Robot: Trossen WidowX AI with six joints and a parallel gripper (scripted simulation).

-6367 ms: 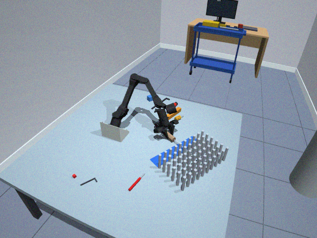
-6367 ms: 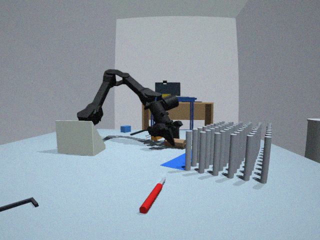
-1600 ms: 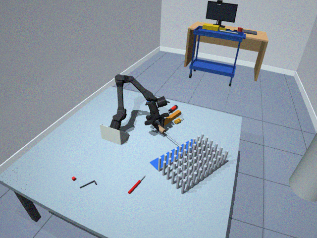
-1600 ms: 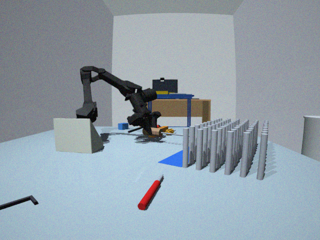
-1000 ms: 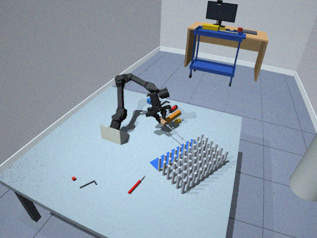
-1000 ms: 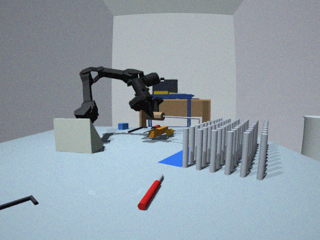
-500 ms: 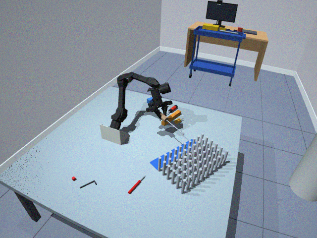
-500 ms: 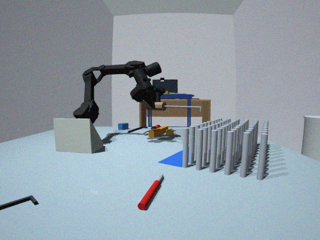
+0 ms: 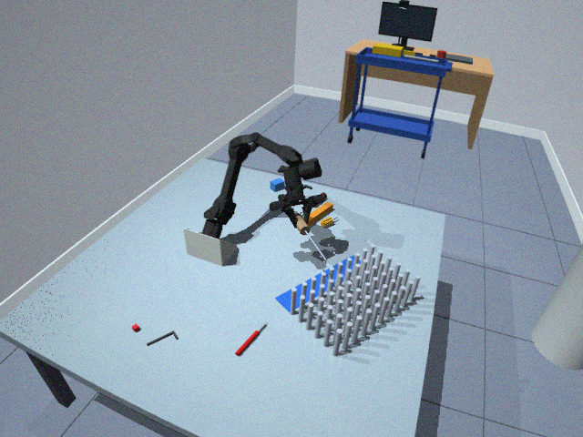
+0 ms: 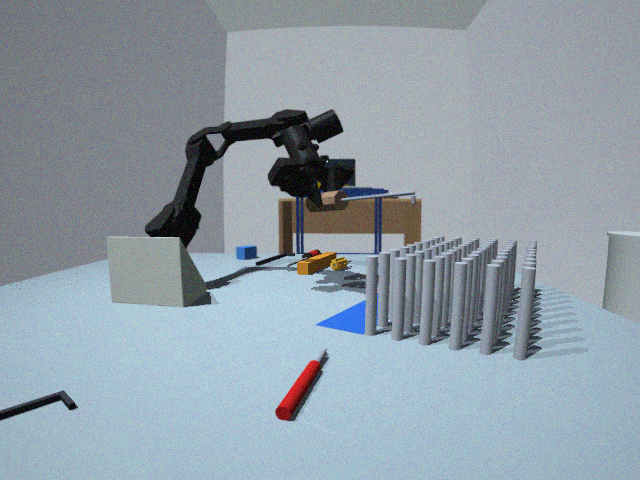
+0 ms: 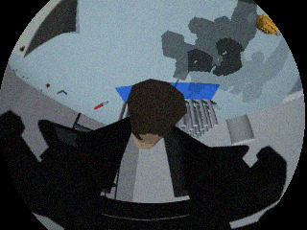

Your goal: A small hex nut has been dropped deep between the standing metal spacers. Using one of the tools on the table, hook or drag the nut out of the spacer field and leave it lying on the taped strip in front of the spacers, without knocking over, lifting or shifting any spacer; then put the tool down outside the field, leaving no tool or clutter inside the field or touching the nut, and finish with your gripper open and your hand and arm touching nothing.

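Right now my gripper tip is 80 mm short of the pick tool, 60 mm to the left of it and 10 mm below it. Round my gripper tip: orange block 90 mm behind, 300 mm to the left, 160 mm below; red-handled screwdriver 50 mm ahead, 350 mm to the right, 170 mm below; blue taped strip 120 mm ahead, 30 mm to the right, 180 mm below.
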